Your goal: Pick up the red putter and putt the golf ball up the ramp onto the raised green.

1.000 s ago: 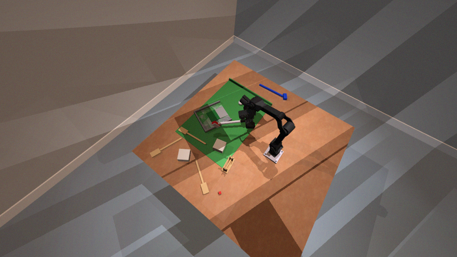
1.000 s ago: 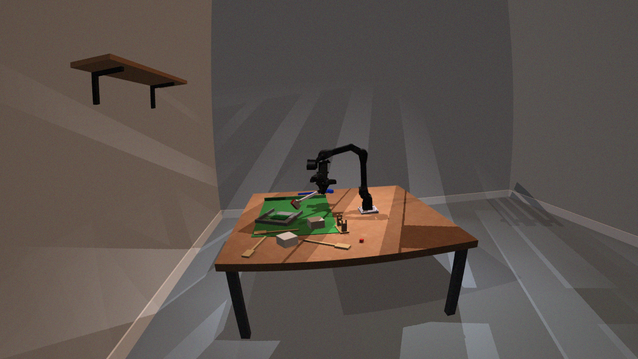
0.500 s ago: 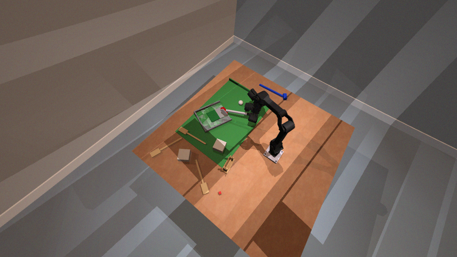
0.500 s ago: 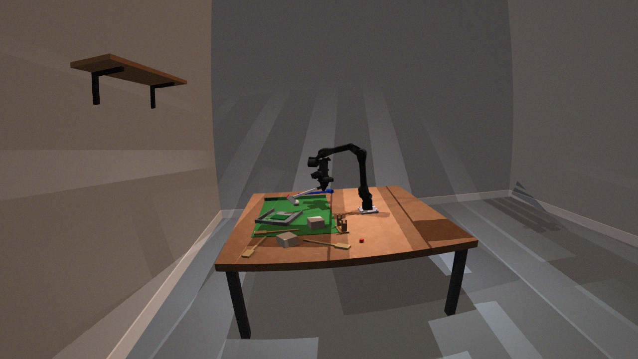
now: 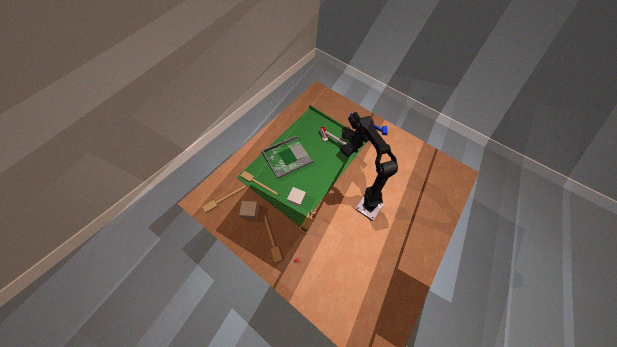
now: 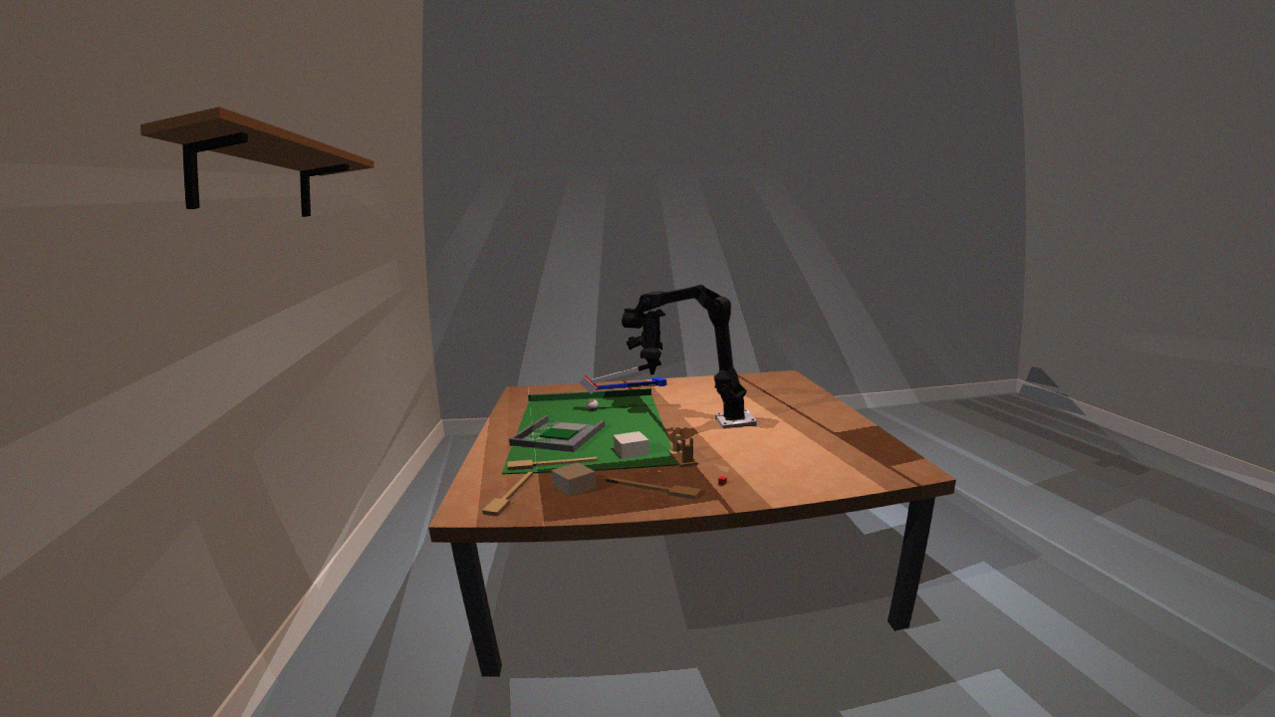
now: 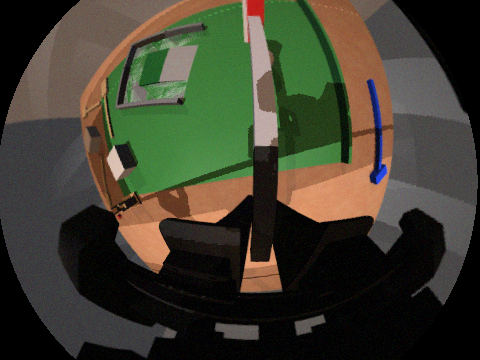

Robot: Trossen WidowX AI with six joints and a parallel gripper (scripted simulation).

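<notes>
The red putter is 12 cm ahead of my gripper tip. The rest, counted from my gripper tip: blue putter: 36 cm to the right, 13 cm below, 12 cm ahead; then wooden rack: 44 cm to the left, 12 cm behind, 10 cm below; then white golf ball: 22 cm ahead, 12 cm below, 2 cm to the right.
</notes>
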